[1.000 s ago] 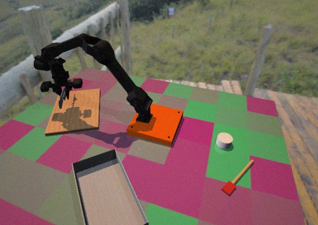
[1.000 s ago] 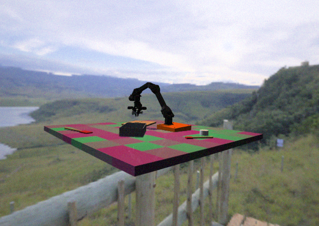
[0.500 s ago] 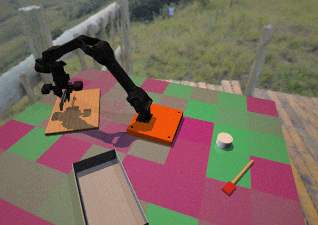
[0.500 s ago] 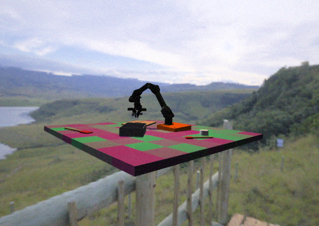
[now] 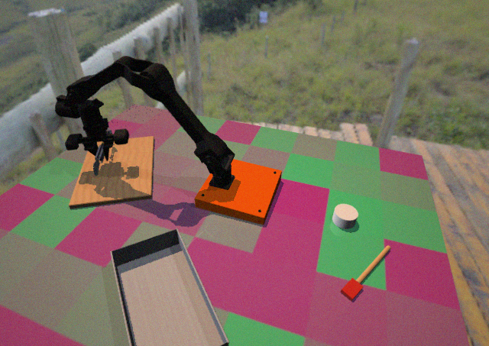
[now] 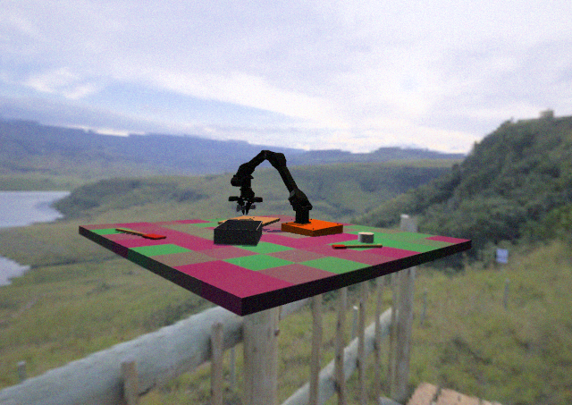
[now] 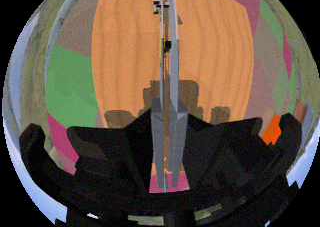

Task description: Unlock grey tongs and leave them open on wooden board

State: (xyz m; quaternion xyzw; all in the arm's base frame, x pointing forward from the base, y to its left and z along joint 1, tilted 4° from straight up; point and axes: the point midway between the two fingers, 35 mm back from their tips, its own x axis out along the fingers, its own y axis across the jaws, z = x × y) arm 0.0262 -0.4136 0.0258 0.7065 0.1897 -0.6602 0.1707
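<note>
My gripper tip is 20 mm past the wooden board, 30 mm to the right of it and 40 mm above it. Round my gripper tip: roasting tin 370 mm ahead, 430 mm to the left, 10 mm below; red-tipped tool 680 mm ahead, 180 mm to the left, 40 mm below; white cylinder 10 mm behind, 790 mm to the left, 30 mm below.
</note>
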